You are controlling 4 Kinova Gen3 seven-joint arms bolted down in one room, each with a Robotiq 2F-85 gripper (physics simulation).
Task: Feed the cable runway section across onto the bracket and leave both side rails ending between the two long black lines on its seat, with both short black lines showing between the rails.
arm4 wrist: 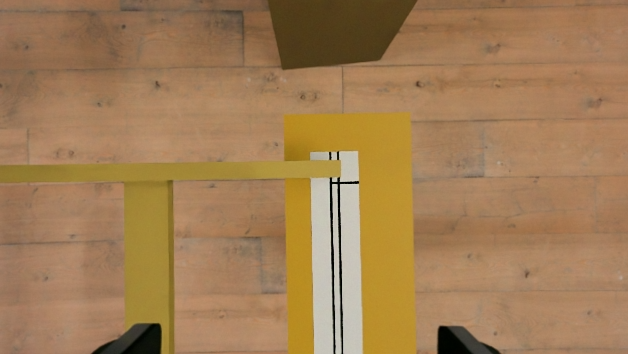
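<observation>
One yellow side rail (pixel 210 169) of the cable runway section comes in from the left and lies across the left part of the bracket's white seat (pixel 351 250). Its squared end covers the left long black line and appears at the right long line or slightly past it. A short black line (pixel 349 182) shows just below this rail, on the rung side. A wide rung (pixel 148 250) runs down from the rail. The other rail and other short line do not show. My arm4 gripper (pixel 300 339) is open above, its fingertips at the bottom edge, apart from the section. The arm1, arm2 and arm3 grippers do not show.
The yellow bracket top (pixel 387 240) surrounds the white seat and runs out of view at the bottom. A dark brown block-like shape (pixel 337 32) stands at the top centre, beyond the bracket's far end. A plank floor (pixel 520 210) lies below.
</observation>
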